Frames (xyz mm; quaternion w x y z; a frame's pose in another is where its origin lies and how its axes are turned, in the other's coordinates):
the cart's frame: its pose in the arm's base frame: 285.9 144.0 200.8 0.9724 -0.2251 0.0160 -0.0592
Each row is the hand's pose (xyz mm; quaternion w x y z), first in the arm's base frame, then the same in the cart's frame.
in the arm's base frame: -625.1 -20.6 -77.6 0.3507 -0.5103 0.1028 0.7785
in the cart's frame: -882.8 -122.7 -374.4 0.4114 -0.4358 -0.1111 0.7927
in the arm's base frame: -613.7 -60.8 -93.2 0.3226 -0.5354 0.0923 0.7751
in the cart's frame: -866.5 -150.4 -405.3 0.3898 -0.4659 -0.1216 0.7850
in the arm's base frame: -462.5 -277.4 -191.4 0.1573 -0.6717 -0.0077 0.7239
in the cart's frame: -689.5 -284.1 -579.2 0.2612 -0.6289 -0.2127 0.7007
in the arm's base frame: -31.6 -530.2 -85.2 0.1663 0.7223 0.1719 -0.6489
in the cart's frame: -231.4 -509.7 -569.1 0.0403 0.7400 0.3533 -0.5709
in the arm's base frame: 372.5 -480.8 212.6 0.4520 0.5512 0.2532 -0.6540
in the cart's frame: 162.3 -552.9 -256.7 0.3582 0.6332 0.4188 -0.5434
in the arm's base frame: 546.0 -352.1 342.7 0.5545 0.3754 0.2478 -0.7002
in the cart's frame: 318.2 -476.7 -73.8 0.5001 0.4864 0.4119 -0.5862
